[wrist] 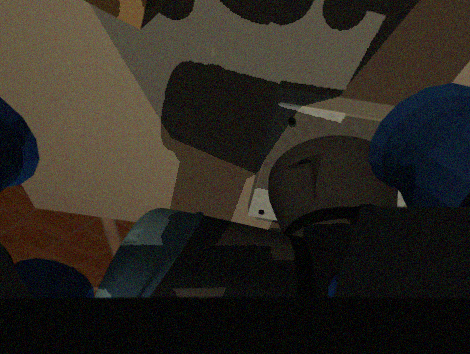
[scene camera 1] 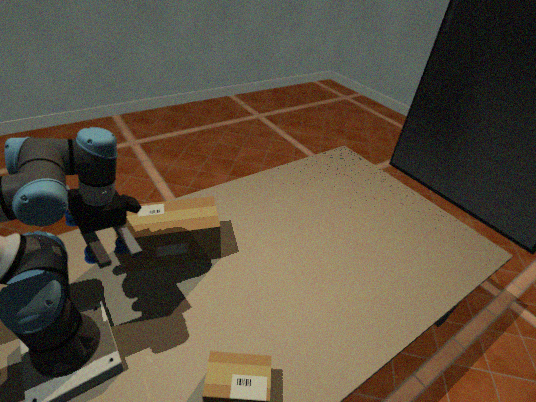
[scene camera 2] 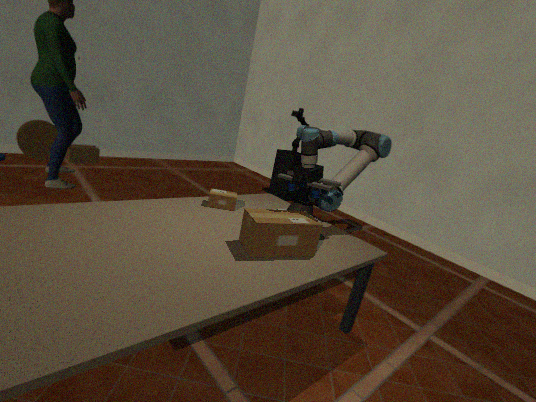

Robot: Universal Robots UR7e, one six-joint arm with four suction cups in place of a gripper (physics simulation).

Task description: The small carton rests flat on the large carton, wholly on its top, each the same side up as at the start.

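Places are measured from the arm's base along level axes (x ahead, y left, z up), in millimetres.
Where they show: end effector, tool point: (wrist: pixel 209 226) (scene camera 1: pixel 97 235) (scene camera 2: pixel 307 190); arm's base, origin of the base link: (wrist: pixel 327 182) (scene camera 1: pixel 67 345).
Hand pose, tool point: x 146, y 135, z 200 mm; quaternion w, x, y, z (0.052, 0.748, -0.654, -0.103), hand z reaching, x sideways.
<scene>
Things, the pixels of their top centre, and the offset from my tool point. "*": a spot on its surface instead. Level surfaces: height alone.
- large carton, middle of its top: (scene camera 1: pixel 168 216) (scene camera 2: pixel 283 216) dx +206, dy +74, dz -82 mm
- carton corner, surface spot: (wrist: pixel 131 11) * dx +45, dy +53, dz -83 mm
- small carton, middle of its top: (scene camera 1: pixel 238 374) (scene camera 2: pixel 223 193) dx +174, dy -433, dz -155 mm
- table, its level: dz -233 mm
The large carton (scene camera 1: pixel 176 216) (scene camera 2: pixel 280 241) stands upright on the table, its white label on top. In the wrist view, a carton corner (wrist: pixel 131 11) shows at the top left edge. The small carton (scene camera 1: pixel 240 366) (scene camera 2: pixel 223 201) stands apart on the table, a barcode label on its top; the bottom edge of scene camera 1's view cuts it off. My suction gripper (scene camera 1: pixel 106 248) (scene camera 2: pixel 304 190) is open, with nothing on its blue cups. It hangs beside the large carton, on the side of the robot's base, apart from the small carton.
The table (scene camera 1: pixel 325 260) (scene camera 2: pixel 125 265) (wrist: pixel 90 120) bears both cartons and the robot's base plate (scene camera 1: pixel 111 345) (wrist: pixel 260 199). A big black panel (scene camera 1: pixel 475 125) stands beyond the table. A person in green (scene camera 2: pixel 54 55) stands on the floor behind, near a brown box (scene camera 2: pixel 85 154).
</scene>
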